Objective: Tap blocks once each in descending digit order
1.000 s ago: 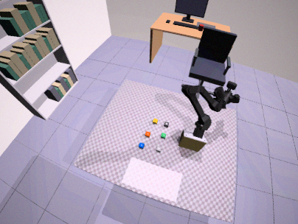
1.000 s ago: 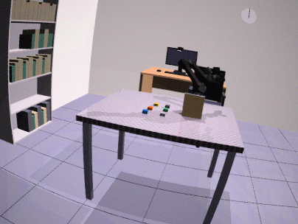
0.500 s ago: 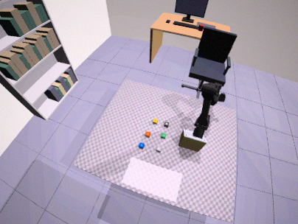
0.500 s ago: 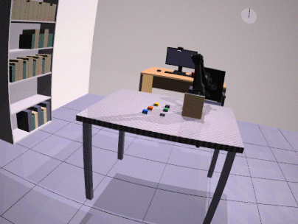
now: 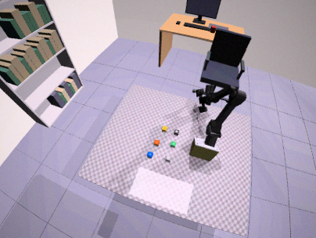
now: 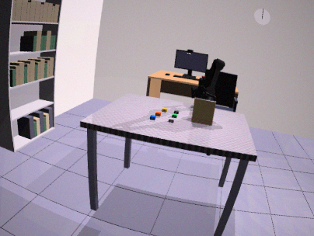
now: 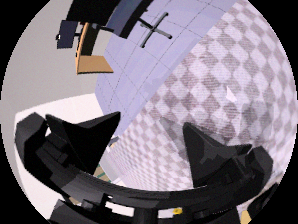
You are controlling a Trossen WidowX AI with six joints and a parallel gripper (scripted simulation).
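The black block is 340 mm to the left of my gripper tip, 50 mm ahead of it and 20 mm below it. The rest, counted from my gripper tip: yellow block 360 mm to the left, 150 mm ahead, 20 mm below; green block 440 mm to the left, 40 mm ahead, 20 mm below; orange block 490 mm to the left, 150 mm ahead, 20 mm below.
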